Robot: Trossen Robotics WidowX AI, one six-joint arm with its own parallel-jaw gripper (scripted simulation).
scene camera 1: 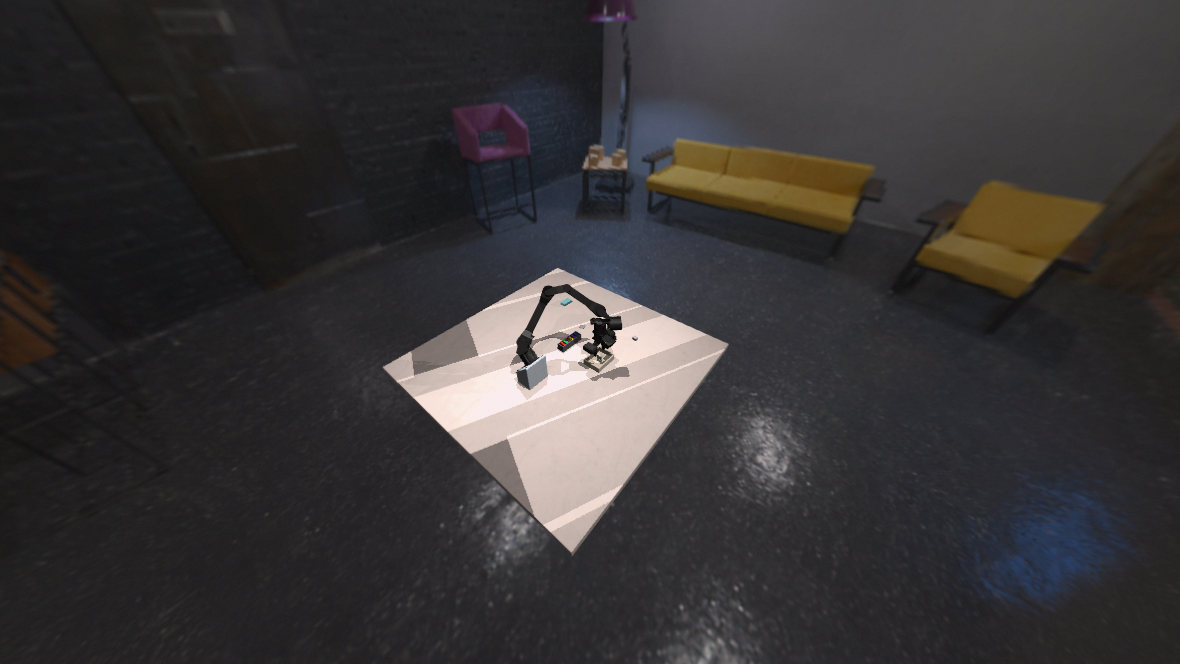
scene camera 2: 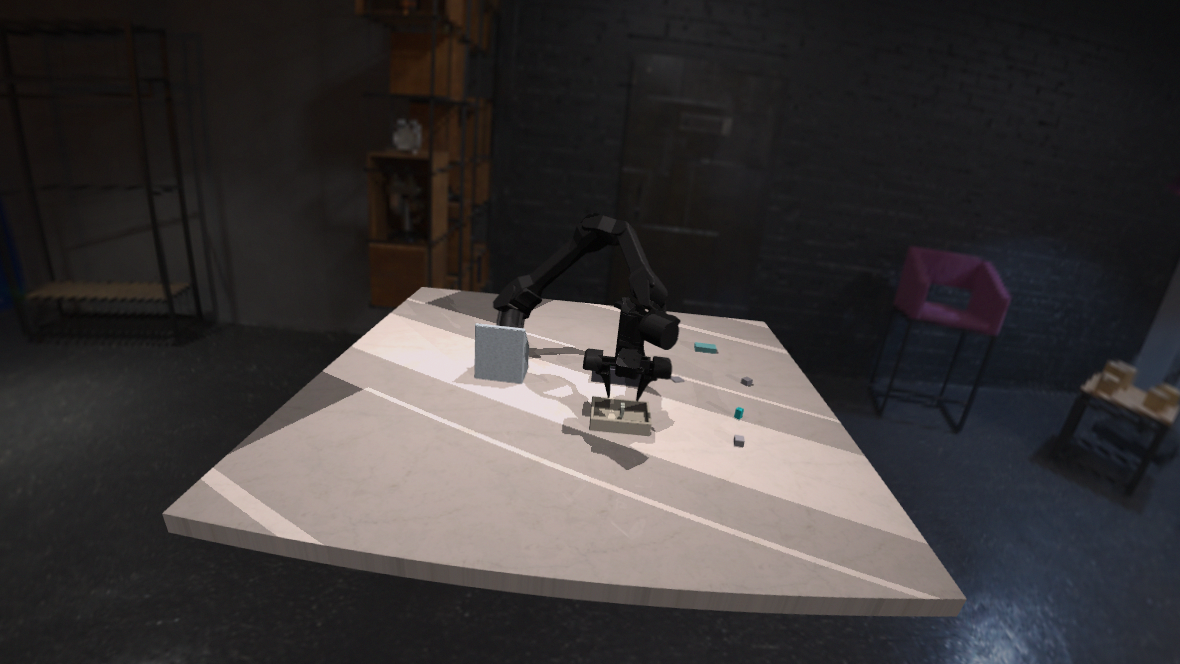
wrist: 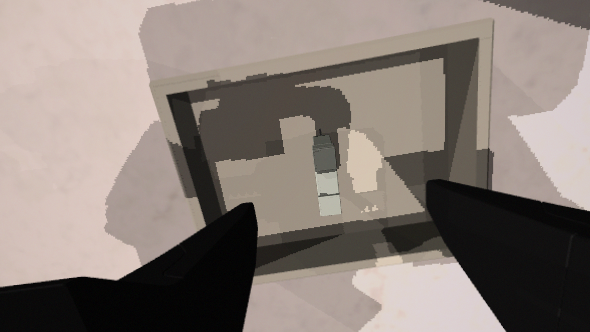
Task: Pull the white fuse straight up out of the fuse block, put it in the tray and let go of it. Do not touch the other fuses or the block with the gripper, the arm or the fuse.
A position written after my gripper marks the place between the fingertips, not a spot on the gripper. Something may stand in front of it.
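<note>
There is a tray (scene camera 2: 605,412) here, and in the wrist view I find the tray (wrist: 400,111) again. My own gripper (scene camera 2: 622,398) is open and holds nothing, and the wrist view lets me see the gripper (wrist: 339,204) as well.
</note>
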